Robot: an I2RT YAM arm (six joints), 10 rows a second.
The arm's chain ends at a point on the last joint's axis. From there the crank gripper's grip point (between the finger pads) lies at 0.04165 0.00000 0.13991 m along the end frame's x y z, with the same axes.
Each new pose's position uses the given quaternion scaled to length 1; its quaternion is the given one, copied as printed.
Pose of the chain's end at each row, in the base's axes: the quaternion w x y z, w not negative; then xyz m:
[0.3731 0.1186 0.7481 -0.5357 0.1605 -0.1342 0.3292]
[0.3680 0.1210 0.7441 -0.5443 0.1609 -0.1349 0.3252]
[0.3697 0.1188 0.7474 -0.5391 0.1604 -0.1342 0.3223]
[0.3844 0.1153 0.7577 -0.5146 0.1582 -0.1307 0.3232]
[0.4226 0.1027 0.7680 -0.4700 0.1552 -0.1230 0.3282]
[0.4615 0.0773 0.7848 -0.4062 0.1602 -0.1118 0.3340]
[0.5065 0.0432 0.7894 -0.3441 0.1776 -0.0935 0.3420]
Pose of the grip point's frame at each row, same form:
[0.3731 0.1186 0.7481 -0.5357 0.1919 -0.2680 0.2800]
[0.3680 0.1210 0.7441 -0.5443 0.1899 -0.2699 0.2778]
[0.3697 0.1188 0.7474 -0.5391 0.1907 -0.2684 0.2736]
[0.3844 0.1153 0.7577 -0.5146 0.1949 -0.2614 0.2695]
[0.4226 0.1027 0.7680 -0.4700 0.2066 -0.2461 0.2690]
[0.4615 0.0773 0.7848 -0.4062 0.2294 -0.2216 0.2671]
[0.5065 0.0432 0.7894 -0.3441 0.2652 -0.1873 0.2725]

